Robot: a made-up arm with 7 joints. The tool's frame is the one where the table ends. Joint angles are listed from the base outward.
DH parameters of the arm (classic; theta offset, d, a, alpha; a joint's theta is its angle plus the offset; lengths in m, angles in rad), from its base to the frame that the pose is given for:
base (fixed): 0 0.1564 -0.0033 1.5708
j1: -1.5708 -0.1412 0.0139 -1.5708
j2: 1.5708 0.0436 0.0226 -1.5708
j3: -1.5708 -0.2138 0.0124 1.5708
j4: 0 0.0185 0.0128 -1.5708
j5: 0 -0.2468 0.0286 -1.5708
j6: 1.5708 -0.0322 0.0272 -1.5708
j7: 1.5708 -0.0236 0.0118 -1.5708
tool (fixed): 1.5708 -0.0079 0 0
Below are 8 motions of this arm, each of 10 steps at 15 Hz.
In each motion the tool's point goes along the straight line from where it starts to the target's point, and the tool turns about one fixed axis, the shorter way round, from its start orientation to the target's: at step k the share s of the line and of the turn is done. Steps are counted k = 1, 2, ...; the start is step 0. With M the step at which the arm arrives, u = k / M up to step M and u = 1 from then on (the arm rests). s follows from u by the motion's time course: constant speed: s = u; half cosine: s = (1 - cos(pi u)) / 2; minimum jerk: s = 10 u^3 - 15 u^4 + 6 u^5.
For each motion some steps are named. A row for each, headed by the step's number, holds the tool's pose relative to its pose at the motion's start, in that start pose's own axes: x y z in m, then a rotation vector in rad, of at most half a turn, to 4 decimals.
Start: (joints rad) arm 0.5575 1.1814 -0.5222 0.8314 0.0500 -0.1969 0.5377
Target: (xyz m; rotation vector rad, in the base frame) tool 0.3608 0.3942 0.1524 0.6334 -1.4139 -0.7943
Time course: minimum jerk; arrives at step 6
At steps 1, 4, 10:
1: 0.0017 0.0032 0.0022 0.0126 -0.0148 0.0051
4: 0.0368 0.0715 0.0480 0.2811 -0.3295 0.1136
10: 0.0466 0.0904 0.0608 0.3558 -0.4170 0.1438

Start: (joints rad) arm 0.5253 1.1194 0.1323 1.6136 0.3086 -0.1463 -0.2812
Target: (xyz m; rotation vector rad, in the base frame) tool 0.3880 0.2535 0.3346 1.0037 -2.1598 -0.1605
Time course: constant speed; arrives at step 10
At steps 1, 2, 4, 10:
1: -0.0012 -0.0035 -0.0084 -0.0050 0.0155 -0.0005
2: -0.0024 -0.0070 -0.0169 -0.0099 0.0309 -0.0010
4: -0.0048 -0.0140 -0.0338 -0.0199 0.0619 -0.0021
10: -0.0119 -0.0350 -0.0845 -0.0497 0.1547 -0.0052

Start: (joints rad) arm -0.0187 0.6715 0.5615 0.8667 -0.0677 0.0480 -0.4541
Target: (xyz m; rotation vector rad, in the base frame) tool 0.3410 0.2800 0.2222 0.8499 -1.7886 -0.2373
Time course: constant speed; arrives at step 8
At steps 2, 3, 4, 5, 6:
2: 0.0704 0.0294 0.0376 -0.1267 -0.2240 0.0693
3: 0.1057 0.0441 0.0564 -0.1900 -0.3361 0.1039
4: 0.1409 0.0588 0.0753 -0.2534 -0.4481 0.1386
5: 0.1761 0.0735 0.0941 -0.3167 -0.5601 0.1732
6: 0.2113 0.0882 0.1129 -0.3801 -0.6721 0.2079

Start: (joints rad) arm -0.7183 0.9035 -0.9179 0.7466 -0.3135 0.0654 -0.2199
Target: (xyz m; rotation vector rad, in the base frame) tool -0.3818 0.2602 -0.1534 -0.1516 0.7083 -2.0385
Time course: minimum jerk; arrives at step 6
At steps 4, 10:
4: 0.0187 -0.1609 0.0779 -0.2904 0.0295 -0.4687
10: 0.0237 -0.2036 0.0986 -0.3675 0.0373 -0.5932

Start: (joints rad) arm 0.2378 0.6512 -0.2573 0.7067 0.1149 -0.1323 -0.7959
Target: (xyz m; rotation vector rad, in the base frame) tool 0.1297 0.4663 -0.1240 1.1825 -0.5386 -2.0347
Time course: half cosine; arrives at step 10
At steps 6, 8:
6: -0.1222 0.1332 0.0076 -0.4283 -0.6408 -1.0015
8: -0.1689 0.1841 0.0104 -0.5919 -0.8855 -1.3840

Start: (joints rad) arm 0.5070 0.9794 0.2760 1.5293 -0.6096 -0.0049 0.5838
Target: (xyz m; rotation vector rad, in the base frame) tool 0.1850 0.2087 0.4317 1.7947 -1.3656 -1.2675
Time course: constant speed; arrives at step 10
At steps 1, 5, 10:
1: 0.0097 0.0215 0.0155 0.0337 -0.0240 -0.0404
5: 0.0483 0.1076 0.0773 0.1686 -0.1199 -0.2020
10: 0.0965 0.2152 0.1546 0.3373 -0.2398 -0.4039

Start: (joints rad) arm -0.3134 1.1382 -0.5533 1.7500 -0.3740 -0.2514 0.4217
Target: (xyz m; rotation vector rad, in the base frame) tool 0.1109 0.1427 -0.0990 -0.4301 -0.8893 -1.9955
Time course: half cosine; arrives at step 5
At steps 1, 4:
1: 0.0046 -0.0005 0.0023 -0.0084 -0.0276 -0.0096
4: 0.0440 -0.0045 0.0221 -0.0792 -0.2611 -0.0909

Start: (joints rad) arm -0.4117 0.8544 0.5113 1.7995 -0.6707 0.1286 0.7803
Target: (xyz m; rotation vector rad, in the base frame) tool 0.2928 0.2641 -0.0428 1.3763 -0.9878 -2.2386
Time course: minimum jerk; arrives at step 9
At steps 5, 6, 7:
5: 0.0196 -0.0150 -0.0152 0.3453 -0.2878 -0.6073
6: 0.0257 -0.0196 -0.0199 0.4522 -0.3769 -0.7953
7: 0.0301 -0.0229 -0.0233 0.5285 -0.4405 -0.9296

